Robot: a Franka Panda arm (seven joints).
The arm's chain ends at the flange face. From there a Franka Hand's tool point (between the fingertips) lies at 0.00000 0.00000 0.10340 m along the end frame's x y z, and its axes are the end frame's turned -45 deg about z.
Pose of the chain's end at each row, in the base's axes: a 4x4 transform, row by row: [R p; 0 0 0 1], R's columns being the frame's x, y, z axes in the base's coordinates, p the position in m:
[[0.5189, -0.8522, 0.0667, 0.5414], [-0.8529, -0.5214, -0.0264, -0.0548], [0.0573, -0.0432, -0.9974, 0.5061], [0, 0, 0, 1]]
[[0.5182, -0.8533, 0.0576, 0.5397], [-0.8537, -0.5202, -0.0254, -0.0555], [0.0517, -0.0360, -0.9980, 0.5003], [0, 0, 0, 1]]
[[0.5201, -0.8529, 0.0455, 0.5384], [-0.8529, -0.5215, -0.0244, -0.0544], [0.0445, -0.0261, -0.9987, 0.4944], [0, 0, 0, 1]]
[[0.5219, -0.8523, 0.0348, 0.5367], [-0.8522, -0.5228, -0.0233, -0.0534], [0.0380, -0.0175, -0.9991, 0.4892], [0, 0, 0, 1]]
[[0.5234, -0.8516, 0.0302, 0.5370], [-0.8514, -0.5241, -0.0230, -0.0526], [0.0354, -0.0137, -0.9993, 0.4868], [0, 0, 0, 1]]
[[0.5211, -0.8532, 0.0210, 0.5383], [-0.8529, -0.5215, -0.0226, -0.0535], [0.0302, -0.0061, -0.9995, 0.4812], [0, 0, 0, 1]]
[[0.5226, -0.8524, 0.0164, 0.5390], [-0.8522, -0.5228, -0.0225, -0.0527], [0.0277, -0.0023, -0.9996, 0.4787], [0, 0, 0, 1]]
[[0.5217, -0.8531, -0.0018, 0.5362], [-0.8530, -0.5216, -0.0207, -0.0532], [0.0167, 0.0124, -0.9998, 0.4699], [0, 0, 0, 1]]
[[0.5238, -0.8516, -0.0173, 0.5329], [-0.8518, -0.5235, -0.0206, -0.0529], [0.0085, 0.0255, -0.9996, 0.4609], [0, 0, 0, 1]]
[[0.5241, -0.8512, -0.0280, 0.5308], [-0.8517, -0.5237, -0.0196, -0.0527], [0.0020, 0.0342, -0.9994, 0.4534], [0, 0, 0, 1]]
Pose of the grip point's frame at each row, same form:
[[0.9695, -0.2357, 0.0667, 0.5483], [-0.2344, -0.9718, -0.0264, -0.0575], [0.0711, 0.0100, -0.9974, 0.4030], [0, 0, 0, 1]]
[[0.9698, -0.2370, 0.0576, 0.5457], [-0.2358, -0.9715, -0.0254, -0.0581], [0.0620, 0.0111, -0.9980, 0.3971], [0, 0, 0, 1]]
[[0.9709, -0.2353, 0.0455, 0.5431], [-0.2343, -0.9718, -0.0244, -0.0569], [0.0499, 0.0130, -0.9987, 0.3911], [0, 0, 0, 1]]
[[0.9717, -0.2336, 0.0348, 0.5403], [-0.2329, -0.9723, -0.0233, -0.0558], [0.0392, 0.0145, -0.9991, 0.3859], [0, 0, 0, 1]]
[[0.9723, -0.2321, 0.0302, 0.5401], [-0.2314, -0.9726, -0.0230, -0.0550], [0.0347, 0.0153, -0.9993, 0.3835], [0, 0, 0, 1]]
[[0.9718, -0.2348, 0.0210, 0.5405], [-0.2343, -0.9718, -0.0226, -0.0558], [0.0257, 0.0170, -0.9995, 0.3779], [0, 0, 0, 1]]
[[0.9723, -0.2332, 0.0164, 0.5407], [-0.2329, -0.9723, -0.0225, -0.0550], [0.0212, 0.0180, -0.9996, 0.3753], [0, 0, 0, 1]]
[[0.9721, -0.2343, -0.0018, 0.5360], [-0.2343, -0.9720, -0.0207, -0.0553], [0.0030, 0.0206, -0.9998, 0.3665], [0, 0, 0, 1]]
[[0.9726, -0.2318, -0.0173, 0.5311], [-0.2321, -0.9725, -0.0206, -0.0550], [-0.0120, 0.0240, -0.9996, 0.3575], [0, 0, 0, 1]]
[[0.9725, -0.2313, -0.0280, 0.5279], [-0.2319, -0.9726, -0.0196, -0.0547], [-0.0228, 0.0256, -0.9994, 0.3501], [0, 0, 0, 1]]

